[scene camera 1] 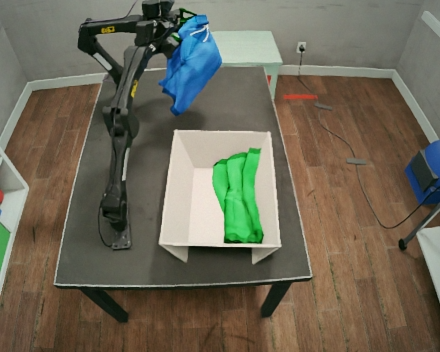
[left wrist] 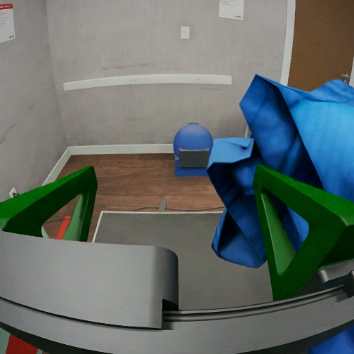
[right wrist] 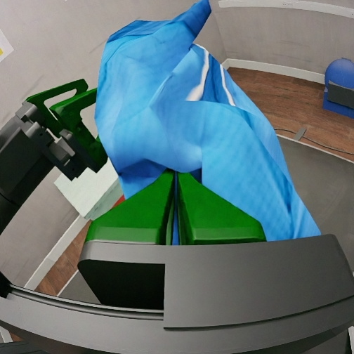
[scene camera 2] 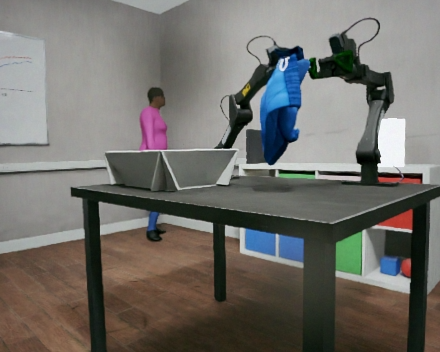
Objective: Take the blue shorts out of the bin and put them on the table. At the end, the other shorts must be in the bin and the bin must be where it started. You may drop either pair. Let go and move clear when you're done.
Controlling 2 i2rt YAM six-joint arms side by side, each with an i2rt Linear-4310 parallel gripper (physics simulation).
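Note:
The blue shorts [scene camera 1: 192, 65] [scene camera 2: 282, 105] [left wrist: 325, 130] [right wrist: 165, 110] hang in the air above the table, beyond the bin's far end in scene camera 1. My right gripper [right wrist: 175, 173] is shut on them; its fingertips are hidden in scene camera 1. My left gripper [left wrist: 174, 174] is open beside the shorts; one finger overlaps them in the left wrist view, and I cannot tell whether it touches. The green shorts [scene camera 1: 240, 200] lie in the white bin [scene camera 1: 176, 200] [scene camera 2: 200, 167], along its right side in scene camera 1. The bin stands upright on the table [scene camera 1: 145, 270] [scene camera 2: 310, 205].
A pale green side table [scene camera 1: 247, 47] stands past the table's far end in scene camera 1. A white shelf unit [scene camera 2: 425, 175] stands behind the table in scene camera 2. A person in pink [scene camera 2: 153, 127] stands behind the bin in that view.

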